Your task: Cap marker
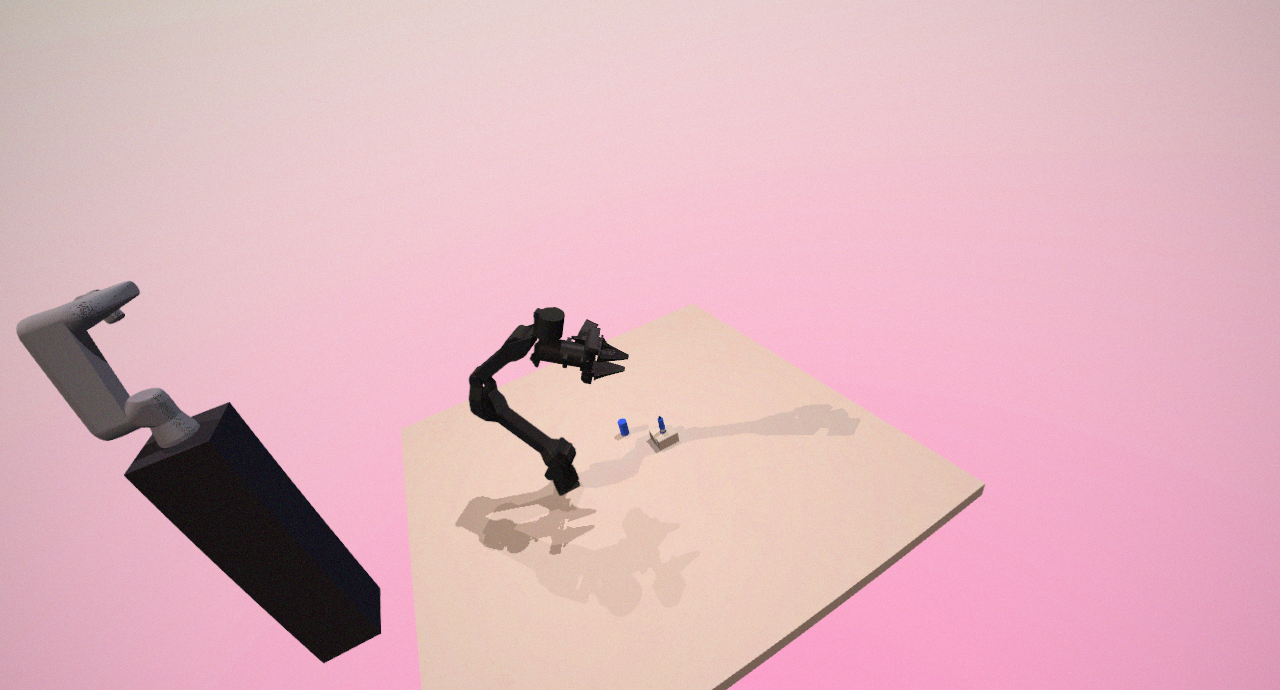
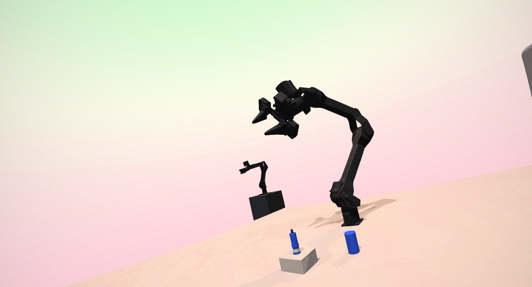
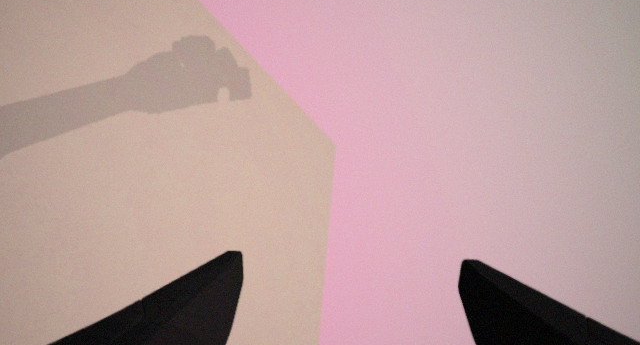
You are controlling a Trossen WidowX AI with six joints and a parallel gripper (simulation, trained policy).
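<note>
Right now the blue cap is 370 mm below my gripper tip, 220 mm to the left of it and 10 mm ahead of it. Also, from my gripper tip: blue marker: 330 mm below, 120 mm to the left, 100 mm ahead; holder block: 380 mm below, 120 mm to the left, 100 mm ahead.
</note>
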